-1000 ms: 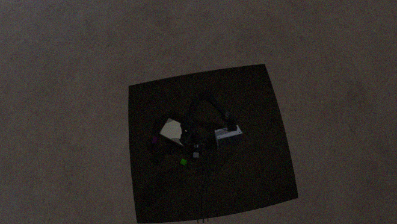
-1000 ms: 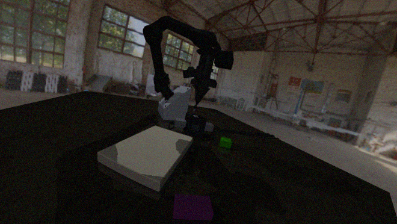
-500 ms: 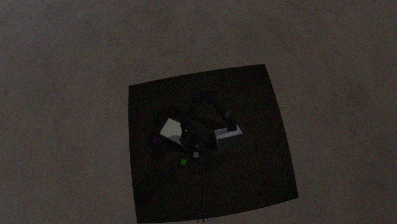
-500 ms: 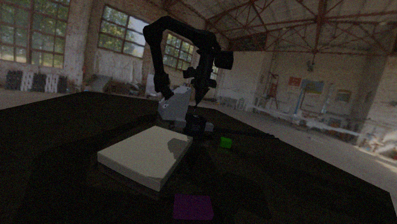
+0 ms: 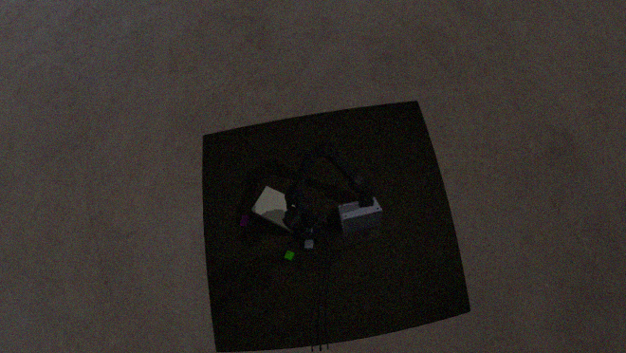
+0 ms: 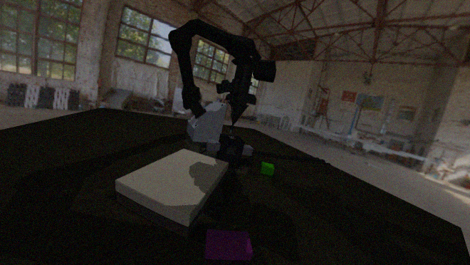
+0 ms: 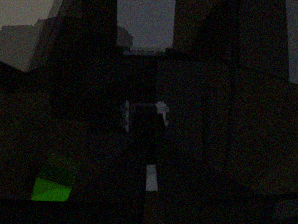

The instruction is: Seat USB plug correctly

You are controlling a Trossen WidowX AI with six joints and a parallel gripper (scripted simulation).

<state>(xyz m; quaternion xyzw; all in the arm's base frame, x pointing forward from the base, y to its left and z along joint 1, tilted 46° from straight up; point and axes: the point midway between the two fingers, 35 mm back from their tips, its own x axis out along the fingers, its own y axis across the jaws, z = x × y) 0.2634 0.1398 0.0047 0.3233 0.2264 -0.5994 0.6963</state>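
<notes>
The USB plug is 10 mm below my gripper tip. The rest, counted from my gripper tip: green cube (120 mm below, 110 mm to the left, 100 mm ahead); then USB socket (60 mm below, 10 mm to the left); then flat slab (160 mm ahead, 150 mm to the right, 120 mm below).
</notes>
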